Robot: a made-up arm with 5 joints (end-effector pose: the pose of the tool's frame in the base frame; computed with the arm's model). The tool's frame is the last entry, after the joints.
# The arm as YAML. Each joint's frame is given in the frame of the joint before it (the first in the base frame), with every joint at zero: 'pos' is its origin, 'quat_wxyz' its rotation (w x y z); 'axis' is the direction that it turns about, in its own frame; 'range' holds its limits. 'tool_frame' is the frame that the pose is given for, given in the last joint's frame.
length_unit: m
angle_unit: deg
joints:
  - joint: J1
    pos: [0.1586, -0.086, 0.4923]
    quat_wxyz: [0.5, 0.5, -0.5, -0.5]
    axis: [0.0, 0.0, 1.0]
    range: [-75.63, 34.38]
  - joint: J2
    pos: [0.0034, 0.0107, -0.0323]
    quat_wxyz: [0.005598, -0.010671, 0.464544, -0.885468]
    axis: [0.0, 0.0, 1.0]
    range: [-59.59, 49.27]
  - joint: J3
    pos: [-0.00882, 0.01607, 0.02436]
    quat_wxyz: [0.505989, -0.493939, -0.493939, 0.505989]
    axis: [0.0, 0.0, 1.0]
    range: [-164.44, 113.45]
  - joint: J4
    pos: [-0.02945, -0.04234, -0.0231]
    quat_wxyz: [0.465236, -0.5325, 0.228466, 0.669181]
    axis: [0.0, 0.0, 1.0]
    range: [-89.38, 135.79]
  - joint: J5
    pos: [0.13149, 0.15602, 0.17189]
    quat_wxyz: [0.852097, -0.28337, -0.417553, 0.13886]
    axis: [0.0, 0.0, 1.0]
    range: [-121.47, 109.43]
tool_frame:
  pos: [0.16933, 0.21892, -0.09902]
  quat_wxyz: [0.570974, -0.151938, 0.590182, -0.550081]
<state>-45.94 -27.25 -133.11 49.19 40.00</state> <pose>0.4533 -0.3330 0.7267 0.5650 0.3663 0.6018 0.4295</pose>
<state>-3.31 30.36 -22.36 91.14 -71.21</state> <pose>-0.1302 -0.0469 0.9245 0.0686 0.5296 0.3033 0.7892</pose>
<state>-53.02 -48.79 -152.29 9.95 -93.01</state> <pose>0.2112 0.3513 0.7572 0.4923 -0.8577 -0.1406 0.0479</pose>
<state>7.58 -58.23 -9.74 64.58 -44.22</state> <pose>0.0088 -0.5740 0.7094 0.1668 0.2149 0.7741 0.5717</pose>
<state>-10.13 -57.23 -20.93 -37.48 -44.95</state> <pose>0.1622 0.0157 1.0030 0.2324 0.6120 0.0896 0.7506</pose>
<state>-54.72 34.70 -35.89 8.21 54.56</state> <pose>0.0476 0.0741 0.8072 0.1389 -0.0474 -0.0226 0.9889</pose>
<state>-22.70 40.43 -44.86 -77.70 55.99</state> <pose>0.4046 0.1413 0.3697 -0.4203 0.5082 -0.3663 0.6564</pose>
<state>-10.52 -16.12 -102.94 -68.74 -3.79</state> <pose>0.2564 0.3841 0.3615 -0.4399 0.7522 -0.1655 0.4619</pose>
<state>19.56 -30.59 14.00 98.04 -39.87</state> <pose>-0.0868 -0.5725 0.5663 -0.0923 0.0045 0.8035 0.5881</pose>
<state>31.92 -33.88 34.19 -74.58 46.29</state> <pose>0.1118 0.2695 0.4803 -0.2809 -0.2412 -0.2394 0.8976</pose>
